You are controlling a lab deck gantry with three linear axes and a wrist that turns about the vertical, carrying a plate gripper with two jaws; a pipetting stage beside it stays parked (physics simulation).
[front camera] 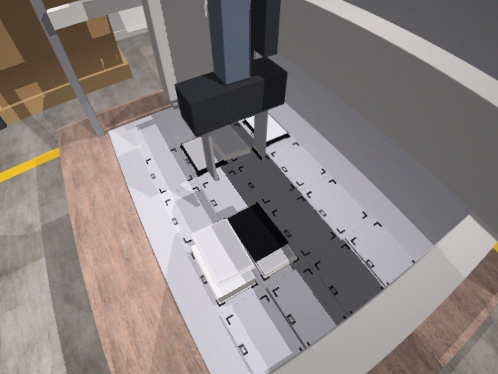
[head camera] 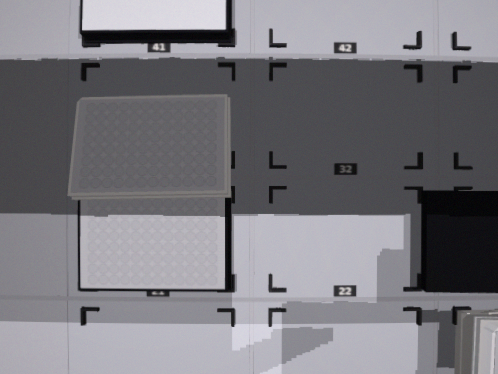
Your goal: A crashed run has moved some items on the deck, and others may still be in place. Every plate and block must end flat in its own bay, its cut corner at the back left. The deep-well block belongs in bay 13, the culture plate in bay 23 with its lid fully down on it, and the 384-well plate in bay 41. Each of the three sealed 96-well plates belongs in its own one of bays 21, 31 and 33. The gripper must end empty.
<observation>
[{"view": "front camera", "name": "gripper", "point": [236, 164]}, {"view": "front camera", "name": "black-skirted 96-well plate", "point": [193, 149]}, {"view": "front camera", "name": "bay 43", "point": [342, 211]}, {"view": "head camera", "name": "black-skirted 96-well plate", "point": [163, 245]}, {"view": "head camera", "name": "bay 31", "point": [116, 77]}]
</observation>
